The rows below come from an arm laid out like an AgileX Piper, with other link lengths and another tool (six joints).
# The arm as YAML. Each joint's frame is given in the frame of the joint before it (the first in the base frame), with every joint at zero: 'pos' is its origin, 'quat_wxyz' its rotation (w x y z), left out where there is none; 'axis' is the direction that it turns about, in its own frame. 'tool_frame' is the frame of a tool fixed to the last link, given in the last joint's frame.
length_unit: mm
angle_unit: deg
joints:
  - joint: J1
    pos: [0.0, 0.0, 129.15]
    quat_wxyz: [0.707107, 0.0, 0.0, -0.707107]
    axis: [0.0, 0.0, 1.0]
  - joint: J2
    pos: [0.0, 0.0, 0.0]
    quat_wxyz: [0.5, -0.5, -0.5, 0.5]
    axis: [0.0, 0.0, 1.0]
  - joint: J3
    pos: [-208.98, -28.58, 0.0]
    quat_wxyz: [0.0, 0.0, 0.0, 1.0]
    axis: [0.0, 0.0, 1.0]
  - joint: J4
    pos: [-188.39, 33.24, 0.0]
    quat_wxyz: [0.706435, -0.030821, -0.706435, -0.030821]
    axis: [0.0, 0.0, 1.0]
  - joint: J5
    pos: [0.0, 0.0, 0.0]
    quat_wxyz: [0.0, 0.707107, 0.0, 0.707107]
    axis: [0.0, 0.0, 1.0]
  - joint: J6
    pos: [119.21, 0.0, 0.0]
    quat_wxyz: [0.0, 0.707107, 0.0, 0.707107]
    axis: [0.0, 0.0, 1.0]
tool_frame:
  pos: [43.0, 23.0, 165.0]
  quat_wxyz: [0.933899, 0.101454, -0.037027, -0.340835]
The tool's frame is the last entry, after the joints.
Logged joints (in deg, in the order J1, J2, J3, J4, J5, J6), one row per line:
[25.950, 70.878, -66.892, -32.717, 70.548, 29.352]
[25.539, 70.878, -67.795, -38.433, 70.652, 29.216]
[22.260, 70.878, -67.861, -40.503, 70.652, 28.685]
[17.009, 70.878, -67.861, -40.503, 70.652, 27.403]
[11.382, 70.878, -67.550, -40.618, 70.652, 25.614]
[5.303, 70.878, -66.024, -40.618, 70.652, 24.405]
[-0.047, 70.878, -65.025, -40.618, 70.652, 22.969]
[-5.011, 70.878, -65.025, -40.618, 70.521, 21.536]
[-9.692, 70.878, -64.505, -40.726, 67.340, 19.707]
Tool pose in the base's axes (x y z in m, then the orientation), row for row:
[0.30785, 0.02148, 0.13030, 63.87, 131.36, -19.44]
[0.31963, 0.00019, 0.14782, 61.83, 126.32, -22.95]
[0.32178, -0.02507, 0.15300, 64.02, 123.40, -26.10]
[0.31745, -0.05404, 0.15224, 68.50, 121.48, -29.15]
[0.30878, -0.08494, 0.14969, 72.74, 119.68, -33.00]
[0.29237, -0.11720, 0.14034, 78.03, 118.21, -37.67]
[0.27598, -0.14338, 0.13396, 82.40, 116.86, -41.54]
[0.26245, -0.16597, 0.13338, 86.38, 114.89, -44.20]
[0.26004, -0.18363, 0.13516, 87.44, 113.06, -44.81]
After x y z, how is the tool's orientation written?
As a rotation vector, in degrees.
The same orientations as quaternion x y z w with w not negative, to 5 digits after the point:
[0.41598, 0.85553, -0.12661, 0.28107]
[0.41087, 0.83941, -0.15251, 0.32144]
[0.42723, 0.82350, -0.17418, 0.33013]
[0.45524, 0.80733, -0.19372, 0.32164]
[0.48064, 0.79080, -0.21805, 0.30996]
[0.50989, 0.77245, -0.24616, 0.28765]
[0.53313, 0.75609, -0.26877, 0.26807]
[0.55532, 0.73861, -0.28415, 0.25559]
[0.56359, 0.72872, -0.28882, 0.26061]

